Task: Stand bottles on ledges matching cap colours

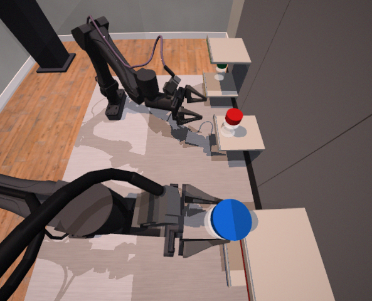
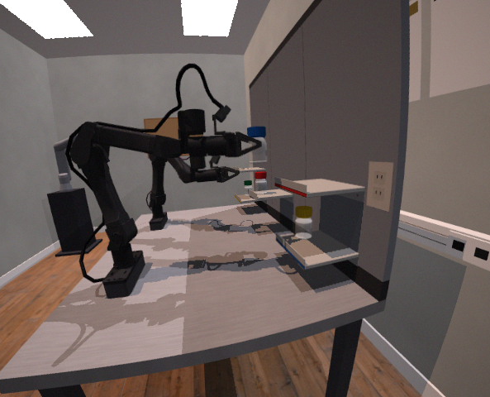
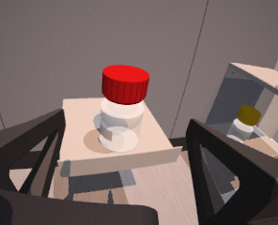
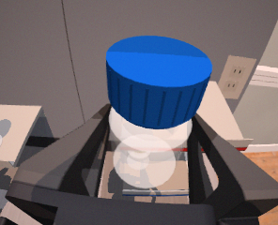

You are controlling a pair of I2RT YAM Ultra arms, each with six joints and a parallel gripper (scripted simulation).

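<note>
The yellow-capped bottle is 27 cm below my right hand and 15 cm ahead of it. Round my right hand: grey wall panel (34 cm to the left, 25 cm ahead, 3 cm above); blue-capped bottle (1 cm below); red-capped bottle (33 cm to the left, 17 cm below, 11 cm ahead).
</note>
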